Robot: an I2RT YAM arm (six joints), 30 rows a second.
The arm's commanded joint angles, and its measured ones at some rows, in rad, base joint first. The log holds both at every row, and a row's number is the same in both.
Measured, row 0: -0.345, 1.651, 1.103, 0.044, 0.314, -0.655
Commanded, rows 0 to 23: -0.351, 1.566, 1.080, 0.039, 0.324, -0.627; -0.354, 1.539, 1.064, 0.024, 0.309, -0.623; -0.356, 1.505, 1.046, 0.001, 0.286, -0.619; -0.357, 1.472, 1.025, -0.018, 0.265, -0.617; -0.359, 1.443, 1.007, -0.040, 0.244, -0.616; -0.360, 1.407, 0.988, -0.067, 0.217, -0.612; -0.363, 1.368, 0.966, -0.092, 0.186, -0.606; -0.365, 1.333, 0.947, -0.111, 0.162, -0.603; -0.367, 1.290, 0.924, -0.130, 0.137, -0.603; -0.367, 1.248, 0.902, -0.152, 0.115, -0.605; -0.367, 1.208, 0.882, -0.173, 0.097, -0.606; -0.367, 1.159, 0.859, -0.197, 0.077, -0.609; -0.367, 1.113, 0.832, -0.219, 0.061, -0.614; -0.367, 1.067, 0.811, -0.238, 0.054, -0.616; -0.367, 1.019, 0.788, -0.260, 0.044, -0.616; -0.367, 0.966, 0.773, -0.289, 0.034, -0.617; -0.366, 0.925, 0.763, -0.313, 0.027, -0.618; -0.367, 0.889, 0.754, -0.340, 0.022, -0.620; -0.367, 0.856, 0.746, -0.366, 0.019, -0.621; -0.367, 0.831, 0.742, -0.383, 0.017, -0.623; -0.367, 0.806, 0.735, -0.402, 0.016, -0.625; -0.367, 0.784, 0.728, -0.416, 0.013, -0.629; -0.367, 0.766, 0.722, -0.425, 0.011, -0.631; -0.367, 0.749, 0.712, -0.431, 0.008, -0.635
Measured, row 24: -0.362, 0.779, 0.732, -0.356, 0.038, -0.627
